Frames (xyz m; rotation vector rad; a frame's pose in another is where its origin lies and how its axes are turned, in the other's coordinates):
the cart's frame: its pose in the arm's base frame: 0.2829 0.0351 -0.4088 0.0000 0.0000 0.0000
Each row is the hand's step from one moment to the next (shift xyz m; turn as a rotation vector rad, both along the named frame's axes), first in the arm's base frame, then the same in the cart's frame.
Working: the arm's base frame: its pose in the cart's frame: -0.2829 -0.0351 0.4088 0.0000 0.0000 0.0000

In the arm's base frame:
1: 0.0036 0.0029 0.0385 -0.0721 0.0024 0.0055
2: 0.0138 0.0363 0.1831 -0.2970 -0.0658 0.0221
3: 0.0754 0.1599 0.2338 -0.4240 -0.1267 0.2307
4: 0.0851 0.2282 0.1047 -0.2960 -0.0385 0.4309
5: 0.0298 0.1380 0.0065 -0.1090 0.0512 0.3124
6: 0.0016 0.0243 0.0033 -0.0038 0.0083 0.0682
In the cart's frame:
1: 0.0036 0.0029 0.0385 -0.0721 0.0024 0.0055
2: 0.0138 0.0363 0.1831 -0.2970 -0.0658 0.0221
3: 0.0754 0.1599 0.2338 -0.4240 -0.1267 0.2307
4: 0.0851 0.2282 0.1047 -0.2960 -0.0385 0.4309
5: 0.0298 0.1380 0.0065 -0.1090 0.0512 0.3124
6: 0.0016 0.0243 0.0033 -0.0038 0.0083 0.0682

